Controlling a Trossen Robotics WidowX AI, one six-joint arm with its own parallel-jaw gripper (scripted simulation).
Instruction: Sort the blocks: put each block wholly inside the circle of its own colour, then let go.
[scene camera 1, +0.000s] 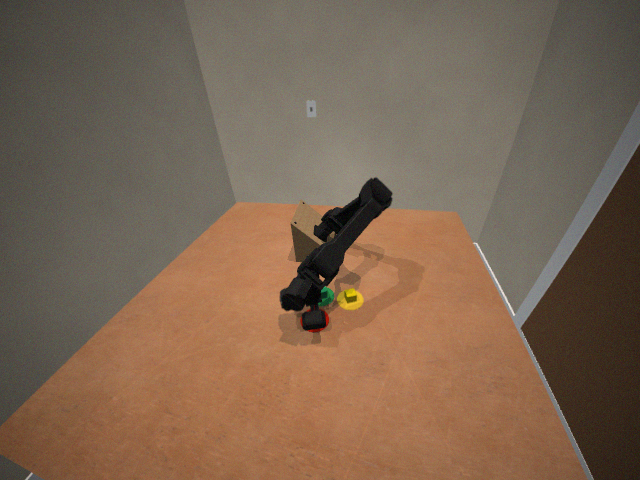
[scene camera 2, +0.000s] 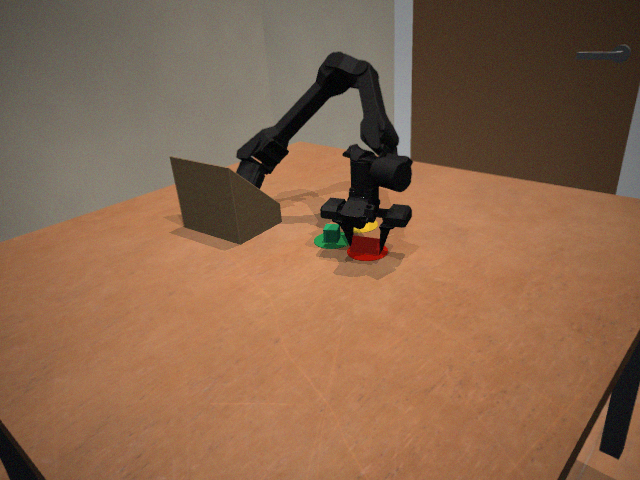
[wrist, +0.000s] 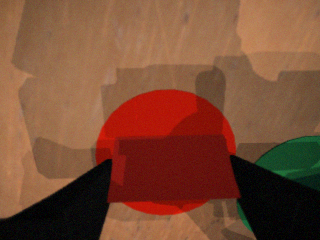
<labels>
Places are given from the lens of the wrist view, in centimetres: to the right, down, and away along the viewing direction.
gripper (wrist: 170, 164): 1, 3, 11
red block (wrist: 188, 167): 2, 3, 10
red circle (wrist: 167, 112): 0, 0, 11
</labels>
